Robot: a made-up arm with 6 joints.
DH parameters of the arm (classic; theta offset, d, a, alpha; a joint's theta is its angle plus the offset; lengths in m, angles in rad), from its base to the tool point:
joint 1: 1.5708 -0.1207 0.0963 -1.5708
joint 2: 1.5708 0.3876 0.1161 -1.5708
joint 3: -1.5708 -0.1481 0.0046 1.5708
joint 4: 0 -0.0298 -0.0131 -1.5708
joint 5: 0 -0.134 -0.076 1.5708
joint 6: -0.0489 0 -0.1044 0
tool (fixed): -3.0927 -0.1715 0 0
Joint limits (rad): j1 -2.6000..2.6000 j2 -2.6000..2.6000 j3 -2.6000..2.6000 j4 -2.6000..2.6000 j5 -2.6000..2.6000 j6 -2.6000..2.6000
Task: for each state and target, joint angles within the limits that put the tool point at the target. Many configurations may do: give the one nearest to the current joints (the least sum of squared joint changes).
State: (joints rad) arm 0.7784 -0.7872 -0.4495 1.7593 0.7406 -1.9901
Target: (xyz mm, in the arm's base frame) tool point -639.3 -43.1 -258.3
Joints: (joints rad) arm 0.8653 -0.3947 -0.1275 1.5299 0.5878 -1.9932
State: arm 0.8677 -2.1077 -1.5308 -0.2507 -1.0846 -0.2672
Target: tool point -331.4 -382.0 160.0
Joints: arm 0.7570 -1.7940 -1.9575 -0.3495 -1.7027 -0.2565
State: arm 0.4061 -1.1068 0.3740 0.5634 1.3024 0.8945
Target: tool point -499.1 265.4 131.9
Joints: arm 0.4817 -0.7121 0.3180 0.5195 1.1937 0.9117
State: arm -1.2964 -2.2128 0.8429 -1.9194 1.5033 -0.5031
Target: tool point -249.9 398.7 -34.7
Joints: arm -1.0639 -1.8436 0.7377 -1.6275 2.3027 -0.4242
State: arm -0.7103 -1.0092 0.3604 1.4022 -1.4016 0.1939
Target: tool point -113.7 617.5 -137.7
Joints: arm -0.4610 -1.3984 0.5888 1.4476 -1.3389 0.0369
